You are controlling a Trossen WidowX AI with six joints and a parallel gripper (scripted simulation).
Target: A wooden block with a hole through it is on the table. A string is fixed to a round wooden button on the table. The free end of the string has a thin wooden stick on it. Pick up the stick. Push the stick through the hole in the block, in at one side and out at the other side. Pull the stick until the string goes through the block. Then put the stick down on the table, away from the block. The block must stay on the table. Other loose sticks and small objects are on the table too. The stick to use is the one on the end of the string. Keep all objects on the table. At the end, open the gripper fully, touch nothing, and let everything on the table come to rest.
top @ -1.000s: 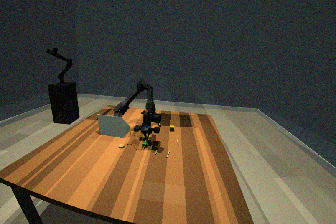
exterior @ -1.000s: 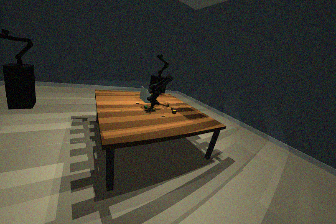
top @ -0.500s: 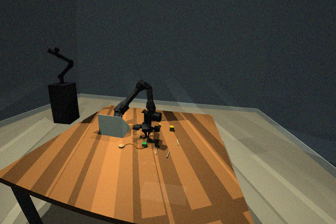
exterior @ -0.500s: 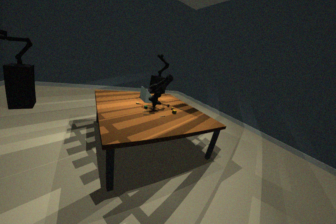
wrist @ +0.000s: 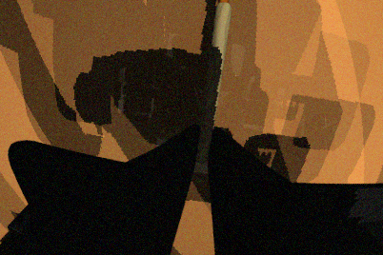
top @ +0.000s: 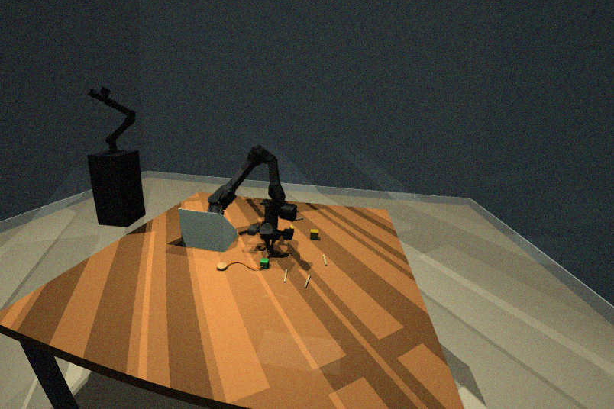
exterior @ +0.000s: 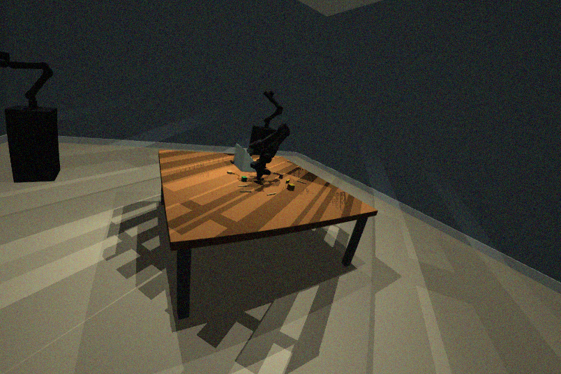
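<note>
My gripper tip is now 1 cm past the green block, 11 cm to the left of it and 1 cm below it. The rest, counted from my gripper tip: yellow cube 19 cm ahead, 15 cm to the left, 1 cm above; round wooden button 17 cm behind, 14 cm to the right; thin pale stick 4 cm to the right, 1 cm above.
</note>
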